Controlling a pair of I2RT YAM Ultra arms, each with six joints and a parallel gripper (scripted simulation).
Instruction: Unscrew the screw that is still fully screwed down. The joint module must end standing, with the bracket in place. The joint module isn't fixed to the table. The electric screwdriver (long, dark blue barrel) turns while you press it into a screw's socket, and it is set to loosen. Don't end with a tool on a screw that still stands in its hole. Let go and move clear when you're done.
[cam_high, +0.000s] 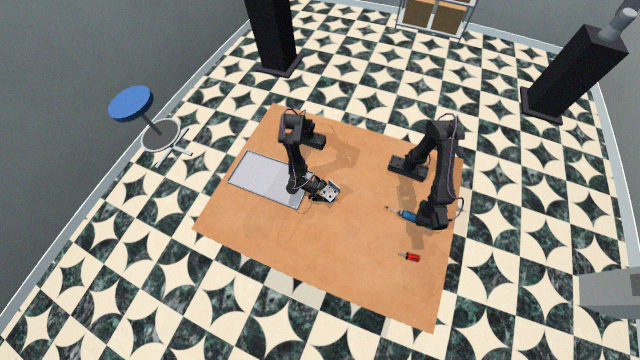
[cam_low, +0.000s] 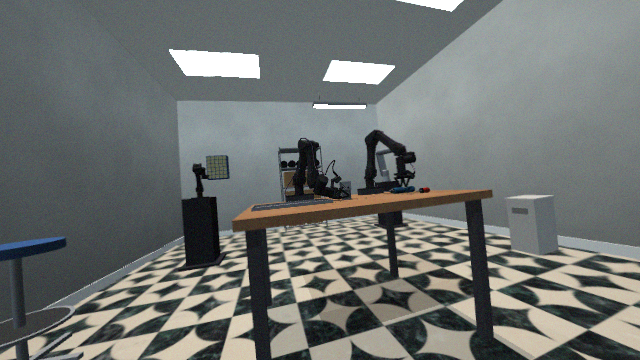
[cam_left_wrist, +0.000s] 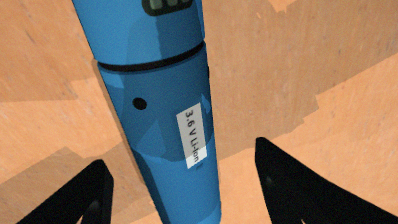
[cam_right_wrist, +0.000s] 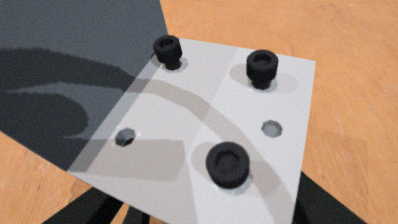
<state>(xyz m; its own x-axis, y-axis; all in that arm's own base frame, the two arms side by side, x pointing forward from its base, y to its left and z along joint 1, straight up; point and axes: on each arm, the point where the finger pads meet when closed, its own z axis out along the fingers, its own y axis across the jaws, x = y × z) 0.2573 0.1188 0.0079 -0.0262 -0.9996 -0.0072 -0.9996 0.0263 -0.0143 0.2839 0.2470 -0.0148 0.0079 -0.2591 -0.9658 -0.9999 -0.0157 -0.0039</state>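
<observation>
Right now the round joint module is right at my right hand. The rest, counted from my right hand: grey mat 33 cm to the right, 2 cm below, 1 cm ahead; then grey bracket 5 cm above; then screw 5 cm above, 2 cm to the right, 1 cm ahead.
</observation>
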